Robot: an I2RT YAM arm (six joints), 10 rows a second.
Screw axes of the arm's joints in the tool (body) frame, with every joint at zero. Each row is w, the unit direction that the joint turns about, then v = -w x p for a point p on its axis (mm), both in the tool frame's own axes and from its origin. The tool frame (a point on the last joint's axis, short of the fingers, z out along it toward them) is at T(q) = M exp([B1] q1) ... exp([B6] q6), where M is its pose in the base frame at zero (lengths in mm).
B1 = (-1, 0, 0, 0.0, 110.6, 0.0)
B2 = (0, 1, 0, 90.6, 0.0, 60.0)
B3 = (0, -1, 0, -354.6, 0.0, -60.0)
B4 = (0, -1, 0, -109.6, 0.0, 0.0)
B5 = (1, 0, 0, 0.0, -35.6, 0.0)
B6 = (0, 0, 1, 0.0, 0.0, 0.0)
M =
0 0 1 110.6
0 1 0 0.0
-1 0 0 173.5
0 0 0 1
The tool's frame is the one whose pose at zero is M.
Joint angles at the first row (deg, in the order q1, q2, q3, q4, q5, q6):
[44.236 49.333 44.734 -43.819 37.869 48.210]
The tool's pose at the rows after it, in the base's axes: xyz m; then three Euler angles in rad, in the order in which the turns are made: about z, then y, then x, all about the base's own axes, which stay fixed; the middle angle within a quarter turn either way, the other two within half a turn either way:
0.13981, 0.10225, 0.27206, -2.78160, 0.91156, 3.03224
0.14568, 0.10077, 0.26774, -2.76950, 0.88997, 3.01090
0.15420, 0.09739, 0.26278, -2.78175, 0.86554, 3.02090
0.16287, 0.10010, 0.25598, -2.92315, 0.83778, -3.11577
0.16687, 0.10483, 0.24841, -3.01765, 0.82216, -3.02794
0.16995, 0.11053, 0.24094, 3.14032, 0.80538, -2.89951
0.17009, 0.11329, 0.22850, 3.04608, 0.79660, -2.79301
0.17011, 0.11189, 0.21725, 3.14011, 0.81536, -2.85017
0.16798, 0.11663, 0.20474, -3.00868, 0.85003, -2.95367
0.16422, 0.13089, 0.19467, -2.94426, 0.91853, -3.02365
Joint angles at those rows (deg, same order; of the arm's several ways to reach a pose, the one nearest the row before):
[43.136 51.044 44.275 -42.132 36.103 46.757]
[41.303 52.188 43.958 -41.451 35.065 45.815]
[38.244 53.261 43.340 -39.574 32.184 43.512]
[36.103 54.522 42.115 -35.201 25.083 39.416]
[35.945 55.617 40.702 -31.733 21.565 37.230]
[35.946 56.388 38.880 -27.127 16.788 34.747]
[35.923 56.348 35.425 -21.497 13.067 33.145]
[36.030 56.868 33.178 -19.295 15.598 36.379]
[38.475 58.543 31.205 -16.939 21.772 41.704]
[43.357 61.419 29.667 -12.126 29.582 45.180]

